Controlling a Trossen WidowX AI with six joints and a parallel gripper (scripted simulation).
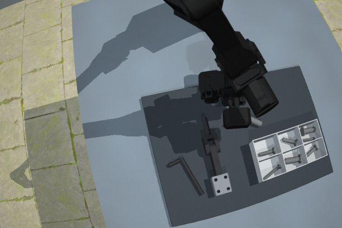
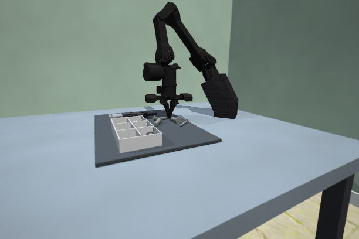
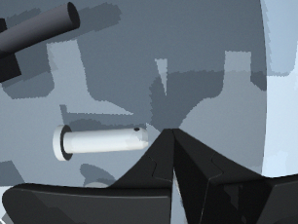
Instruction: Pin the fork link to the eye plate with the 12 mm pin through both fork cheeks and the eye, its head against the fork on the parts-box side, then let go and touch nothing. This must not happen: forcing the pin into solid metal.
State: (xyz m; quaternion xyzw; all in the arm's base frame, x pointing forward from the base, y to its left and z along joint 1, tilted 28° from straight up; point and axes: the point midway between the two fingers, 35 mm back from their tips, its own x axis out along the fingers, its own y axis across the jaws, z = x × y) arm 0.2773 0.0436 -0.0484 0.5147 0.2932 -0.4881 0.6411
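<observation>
Right now my hand is 4 cm short of the headed pin and 3 cm above it. Round my hand: dark L-shaped bar 15 cm ahead, 14 cm to the right, 4 cm below; then eye plate bar 13 cm ahead, 6 cm to the right, 3 cm below; then base block 21 cm ahead, 6 cm to the right, 2 cm below.
</observation>
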